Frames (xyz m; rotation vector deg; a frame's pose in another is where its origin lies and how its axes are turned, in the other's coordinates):
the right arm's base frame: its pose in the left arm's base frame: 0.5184 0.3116 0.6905 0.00 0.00 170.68
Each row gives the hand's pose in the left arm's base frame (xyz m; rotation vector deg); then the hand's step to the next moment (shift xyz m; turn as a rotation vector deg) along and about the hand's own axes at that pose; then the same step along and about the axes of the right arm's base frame.
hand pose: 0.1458 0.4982 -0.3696 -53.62 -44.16 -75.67
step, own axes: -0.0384 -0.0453 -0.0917 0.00 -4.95 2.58
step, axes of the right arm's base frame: 0.0426 0.0731 -0.0691 5.09 -1.48 1.75
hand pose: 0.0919 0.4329 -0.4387 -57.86 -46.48 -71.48
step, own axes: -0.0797 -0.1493 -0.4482 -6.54 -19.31 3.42
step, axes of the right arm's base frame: 0.1113 0.4150 -0.2119 20.53 -1.81 -1.59
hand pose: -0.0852 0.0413 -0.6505 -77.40 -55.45 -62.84
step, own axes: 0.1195 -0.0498 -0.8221 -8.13 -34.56 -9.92
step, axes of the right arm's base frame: -0.0467 0.8233 0.1122 34.59 12.74 0.30
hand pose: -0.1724 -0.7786 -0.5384 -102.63 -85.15 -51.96
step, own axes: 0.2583 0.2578 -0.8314 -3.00 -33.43 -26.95
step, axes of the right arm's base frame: -0.2854 0.5419 0.6703 32.90 23.93 14.08
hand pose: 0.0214 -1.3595 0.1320 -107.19 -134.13 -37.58
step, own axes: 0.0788 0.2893 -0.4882 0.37 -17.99 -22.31
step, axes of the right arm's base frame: -0.1617 0.0354 0.5485 19.60 14.28 15.28
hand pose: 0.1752 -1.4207 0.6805 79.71 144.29 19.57
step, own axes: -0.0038 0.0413 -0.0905 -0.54 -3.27 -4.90
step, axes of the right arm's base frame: -0.0039 -0.0112 0.0988 3.43 3.17 3.63
